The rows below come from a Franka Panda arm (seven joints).
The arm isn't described. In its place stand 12 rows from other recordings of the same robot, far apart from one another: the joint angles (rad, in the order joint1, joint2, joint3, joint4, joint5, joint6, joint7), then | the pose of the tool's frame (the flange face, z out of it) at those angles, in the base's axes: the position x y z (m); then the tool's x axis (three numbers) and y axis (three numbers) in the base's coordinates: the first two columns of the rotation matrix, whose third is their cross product.
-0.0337, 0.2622, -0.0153, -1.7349, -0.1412, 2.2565, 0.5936 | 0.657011, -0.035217, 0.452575, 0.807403, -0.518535, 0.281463, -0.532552, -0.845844, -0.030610
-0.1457, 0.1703, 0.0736, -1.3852, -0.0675, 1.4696, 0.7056 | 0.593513, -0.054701, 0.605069, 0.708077, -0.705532, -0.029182, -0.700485, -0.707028, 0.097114
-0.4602, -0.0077, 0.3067, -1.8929, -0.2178, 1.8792, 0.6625 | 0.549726, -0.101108, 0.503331, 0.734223, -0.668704, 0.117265, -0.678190, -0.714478, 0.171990
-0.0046, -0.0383, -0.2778, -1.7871, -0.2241, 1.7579, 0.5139 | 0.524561, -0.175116, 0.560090, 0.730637, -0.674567, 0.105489, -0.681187, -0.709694, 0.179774
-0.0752, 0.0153, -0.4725, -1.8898, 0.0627, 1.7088, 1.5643 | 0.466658, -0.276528, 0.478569, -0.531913, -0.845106, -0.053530, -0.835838, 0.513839, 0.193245
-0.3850, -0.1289, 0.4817, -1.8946, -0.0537, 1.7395, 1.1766 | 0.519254, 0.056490, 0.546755, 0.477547, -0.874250, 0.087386, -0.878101, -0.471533, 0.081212
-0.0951, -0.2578, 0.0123, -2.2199, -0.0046, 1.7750, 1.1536 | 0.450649, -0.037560, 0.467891, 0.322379, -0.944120, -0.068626, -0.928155, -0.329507, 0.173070
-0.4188, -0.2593, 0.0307, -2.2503, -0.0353, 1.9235, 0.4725 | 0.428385, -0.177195, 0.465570, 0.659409, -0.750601, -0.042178, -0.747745, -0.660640, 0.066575
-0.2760, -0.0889, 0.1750, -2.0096, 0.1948, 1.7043, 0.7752 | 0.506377, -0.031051, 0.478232, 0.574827, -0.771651, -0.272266, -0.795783, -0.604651, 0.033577
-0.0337, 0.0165, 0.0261, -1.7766, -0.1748, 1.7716, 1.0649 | 0.566282, -0.019576, 0.535829, 0.511257, -0.848572, 0.136168, -0.859207, -0.501076, 0.103377
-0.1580, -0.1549, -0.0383, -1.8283, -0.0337, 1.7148, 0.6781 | 0.504807, -0.104942, 0.597386, 0.644020, -0.763410, 0.049424, -0.764198, -0.644967, -0.004357
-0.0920, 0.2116, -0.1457, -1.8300, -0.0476, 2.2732, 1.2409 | 0.619731, -0.145861, 0.441419, 0.109836, -0.983543, 0.143453, -0.971432, -0.136771, -0.193943
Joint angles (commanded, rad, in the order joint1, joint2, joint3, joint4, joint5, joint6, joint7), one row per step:
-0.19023 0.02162 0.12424 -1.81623 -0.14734 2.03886 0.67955
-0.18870 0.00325 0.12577 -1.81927 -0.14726 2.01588 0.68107
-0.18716 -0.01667 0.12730 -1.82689 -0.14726 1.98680 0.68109
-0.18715 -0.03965 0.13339 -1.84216 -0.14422 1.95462 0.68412
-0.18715 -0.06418 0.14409 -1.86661 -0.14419 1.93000 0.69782
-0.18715 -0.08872 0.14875 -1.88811 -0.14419 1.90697 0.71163
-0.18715 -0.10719 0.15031 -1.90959 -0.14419 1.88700 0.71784
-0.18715 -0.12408 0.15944 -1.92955 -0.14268 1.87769 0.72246
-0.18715 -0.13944 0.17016 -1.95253 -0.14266 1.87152 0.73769
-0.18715 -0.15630 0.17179 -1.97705 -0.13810 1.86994 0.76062
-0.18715 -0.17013 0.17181 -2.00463 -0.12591 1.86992 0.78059
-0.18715 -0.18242 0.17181 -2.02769 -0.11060 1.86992 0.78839
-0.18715 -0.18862 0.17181 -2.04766 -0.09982 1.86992 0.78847
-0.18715 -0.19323 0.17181 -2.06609 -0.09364 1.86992 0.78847
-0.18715 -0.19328 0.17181 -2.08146 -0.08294 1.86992 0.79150
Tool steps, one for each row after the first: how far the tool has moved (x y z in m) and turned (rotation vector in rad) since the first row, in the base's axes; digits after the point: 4 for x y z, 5 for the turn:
-0.0060 0.0022 0.0067 -0.00228 0.00751 -0.00166
-0.0134 0.0045 0.0114 -0.00482 0.02432 -0.00277
-0.0226 0.0088 0.0135 -0.00425 0.04824 -0.00499
-0.0322 0.0156 0.0125 -0.00584 0.07100 -0.01153
-0.0418 0.0188 0.0130 -0.00779 0.08914 -0.02418
-0.0499 0.0201 0.0105 -0.00980 0.11126 -0.03214
-0.0563 0.0257 0.0087 -0.01183 0.12318 -0.02983
-0.0625 0.0320 0.0048 -0.01444 0.13499 -0.03579
-0.0689 0.0336 0.0014 -0.01036 0.14099 -0.05853
-0.0751 0.0347 -0.0051 0.00144 0.15205 -0.08129
-0.0804 0.0360 -0.0102 0.01506 0.16205 -0.09280
-0.0843 0.0368 -0.0169 0.02427 0.17603 -0.09587
-0.0877 0.0372 -0.0235 0.02920 0.18997 -0.09798
-0.0900 0.0378 -0.0309 0.03950 0.20504 -0.10401

